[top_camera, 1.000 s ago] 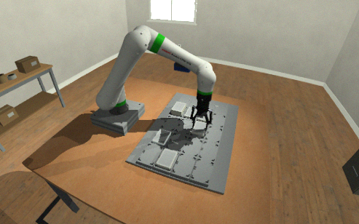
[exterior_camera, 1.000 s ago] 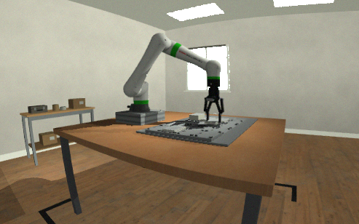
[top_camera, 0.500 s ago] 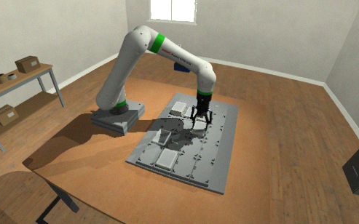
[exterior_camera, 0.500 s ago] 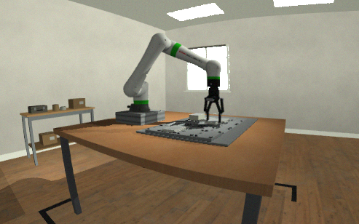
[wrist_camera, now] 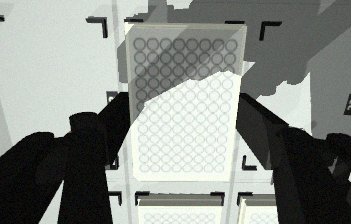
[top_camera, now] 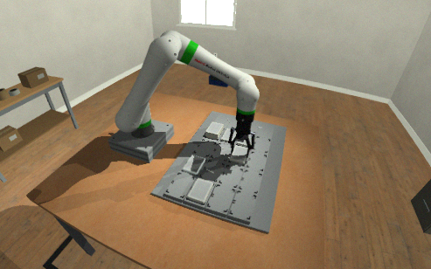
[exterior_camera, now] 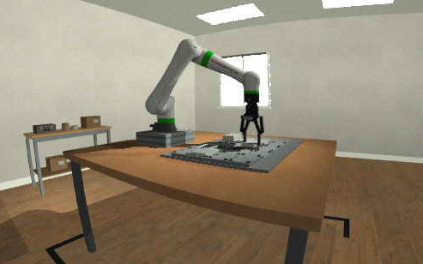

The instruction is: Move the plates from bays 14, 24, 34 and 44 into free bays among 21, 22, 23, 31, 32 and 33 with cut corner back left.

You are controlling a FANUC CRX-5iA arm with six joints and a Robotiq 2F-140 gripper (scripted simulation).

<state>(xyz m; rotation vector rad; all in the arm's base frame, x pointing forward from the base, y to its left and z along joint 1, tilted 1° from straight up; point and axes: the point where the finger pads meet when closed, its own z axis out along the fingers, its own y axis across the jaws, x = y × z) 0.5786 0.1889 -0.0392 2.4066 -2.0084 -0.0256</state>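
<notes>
My gripper is now 9 cm short of the bay label 43, 15 cm to the left of it and 4 cm above it. Round my hand: sealed 96-well plate 18 cm behind, 20 cm to the right, 3 cm below; sealed deep-well block 24 cm behind, 12 cm to the left, 2 cm below.
</notes>
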